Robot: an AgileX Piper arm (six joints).
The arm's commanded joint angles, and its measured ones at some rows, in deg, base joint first. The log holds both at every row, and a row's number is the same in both.
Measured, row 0: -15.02 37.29 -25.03 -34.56 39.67 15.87
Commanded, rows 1 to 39: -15.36 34.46 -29.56 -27.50 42.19 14.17; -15.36 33.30 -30.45 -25.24 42.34 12.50; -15.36 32.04 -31.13 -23.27 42.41 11.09; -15.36 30.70 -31.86 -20.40 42.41 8.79; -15.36 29.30 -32.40 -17.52 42.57 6.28; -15.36 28.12 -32.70 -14.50 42.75 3.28; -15.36 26.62 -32.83 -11.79 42.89 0.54; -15.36 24.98 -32.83 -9.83 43.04 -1.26; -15.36 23.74 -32.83 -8.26 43.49 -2.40; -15.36 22.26 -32.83 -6.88 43.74 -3.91; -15.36 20.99 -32.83 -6.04 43.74 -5.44; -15.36 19.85 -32.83 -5.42 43.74 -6.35; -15.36 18.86 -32.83 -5.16 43.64 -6.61; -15.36 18.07 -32.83 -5.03 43.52 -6.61; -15.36 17.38 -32.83 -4.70 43.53 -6.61; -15.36 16.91 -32.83 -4.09 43.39 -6.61; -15.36 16.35 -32.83 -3.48 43.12 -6.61; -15.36 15.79 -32.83 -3.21 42.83 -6.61; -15.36 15.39 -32.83 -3.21 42.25 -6.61; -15.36 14.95 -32.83 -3.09 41.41 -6.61; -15.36 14.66 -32.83 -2.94 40.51 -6.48; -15.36 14.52 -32.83 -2.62 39.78 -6.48; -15.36 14.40 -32.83 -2.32 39.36 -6.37; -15.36 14.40 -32.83 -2.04 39.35 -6.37; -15.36 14.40 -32.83 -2.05 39.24 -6.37; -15.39 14.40 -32.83 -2.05 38.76 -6.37; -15.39 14.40 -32.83 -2.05 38.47 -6.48; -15.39 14.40 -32.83 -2.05 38.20 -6.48; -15.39 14.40 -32.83 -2.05 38.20 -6.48; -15.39 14.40 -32.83 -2.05 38.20 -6.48; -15.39 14.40 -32.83 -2.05 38.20 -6.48; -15.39 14.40 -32.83 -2.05 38.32 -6.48; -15.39 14.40 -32.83 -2.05 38.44 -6.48; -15.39 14.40 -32.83 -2.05 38.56 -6.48; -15.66 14.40 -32.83 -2.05 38.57 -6.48; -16.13 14.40 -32.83 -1.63 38.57 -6.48; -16.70 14.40 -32.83 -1.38 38.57 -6.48; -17.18 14.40 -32.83 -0.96 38.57 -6.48; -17.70 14.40 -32.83 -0.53 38.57 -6.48
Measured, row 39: -15.74 14.67 -32.42 -1.84 39.10 -6.20
